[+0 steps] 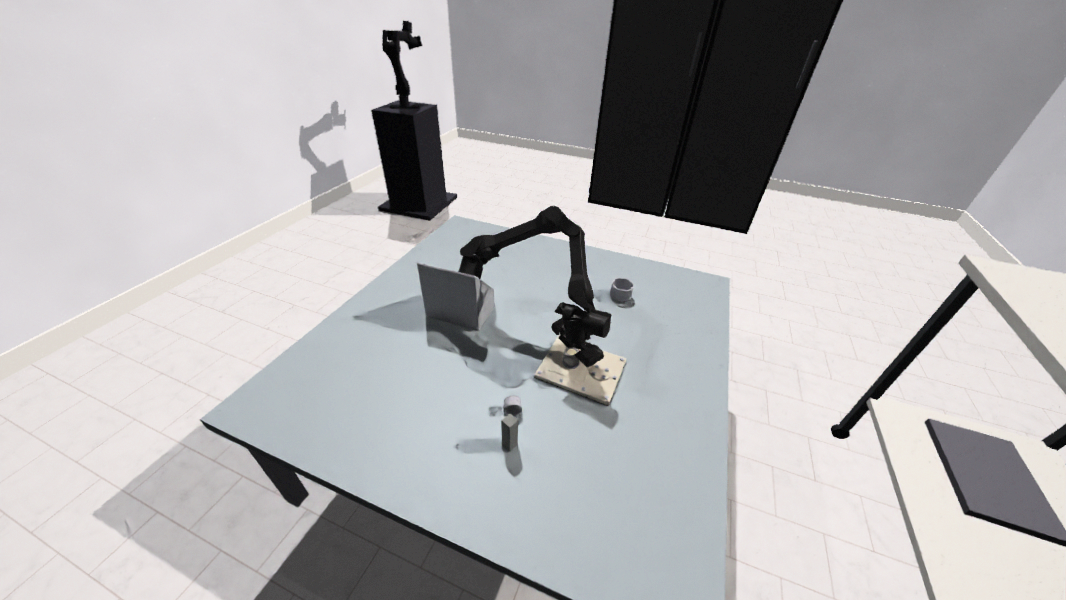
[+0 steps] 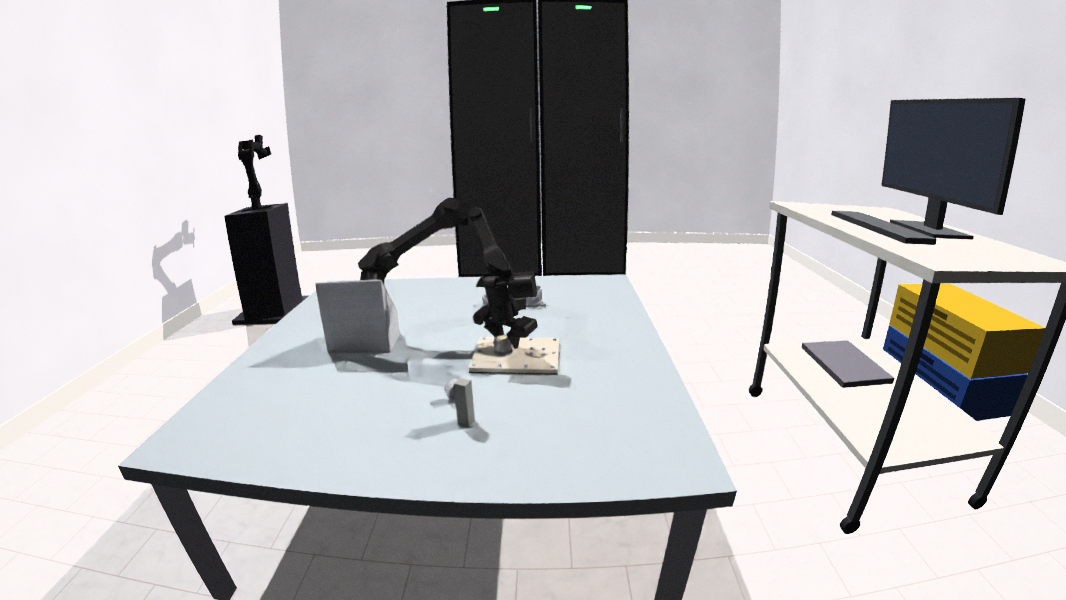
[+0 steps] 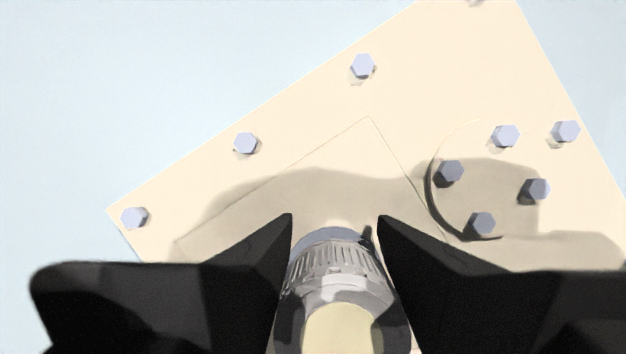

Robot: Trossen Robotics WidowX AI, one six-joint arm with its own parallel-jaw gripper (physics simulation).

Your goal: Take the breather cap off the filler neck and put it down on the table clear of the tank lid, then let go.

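Note:
The breather cap is a grey ribbed cylinder with a pale yellow top. It stands upright over the tank lid. My gripper points down and is shut on the cap, with one black finger on each side. A blue-grey ring shows at the cap's lower edge; the filler neck is otherwise hidden by the cap. The tank lid is a flat cream plate with hexagonal bolts, lying on the pale blue table.
A grey upright block stands in front of the lid, with a small round piece behind it. A grey cup-like object stands at the back right. A grey angled panel stands left, near the arm's base.

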